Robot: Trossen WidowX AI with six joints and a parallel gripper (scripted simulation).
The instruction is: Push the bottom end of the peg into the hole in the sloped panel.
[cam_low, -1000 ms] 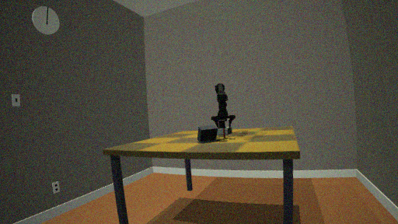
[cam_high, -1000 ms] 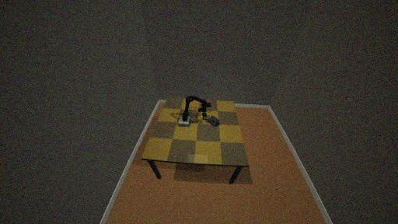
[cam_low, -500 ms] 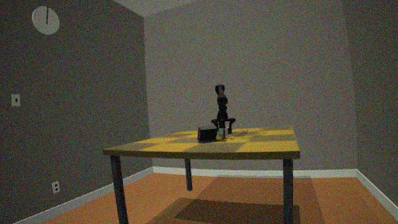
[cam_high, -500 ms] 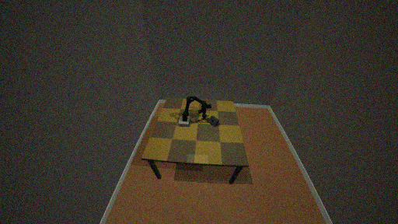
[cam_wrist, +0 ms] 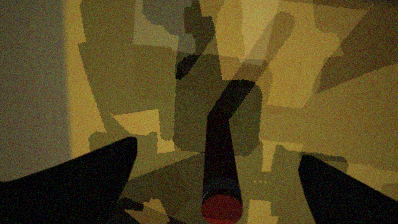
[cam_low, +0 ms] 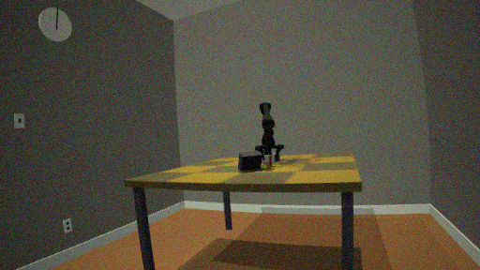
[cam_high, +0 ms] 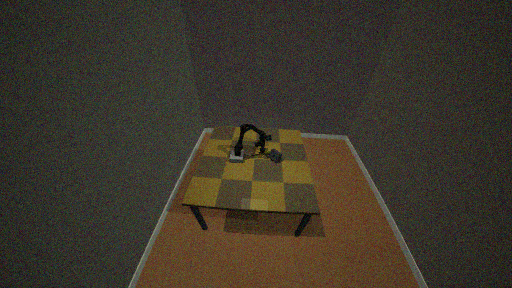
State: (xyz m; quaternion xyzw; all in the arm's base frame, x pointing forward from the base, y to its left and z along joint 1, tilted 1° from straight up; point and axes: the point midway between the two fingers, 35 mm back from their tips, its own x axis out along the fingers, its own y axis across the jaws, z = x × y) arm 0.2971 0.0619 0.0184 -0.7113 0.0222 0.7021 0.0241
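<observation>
The dark grey sloped panel is 150 mm ahead of my gripper tip, 100 mm to the right of it and 20 mm above it. Round my gripper tip: round red peg (20 mm above).
</observation>
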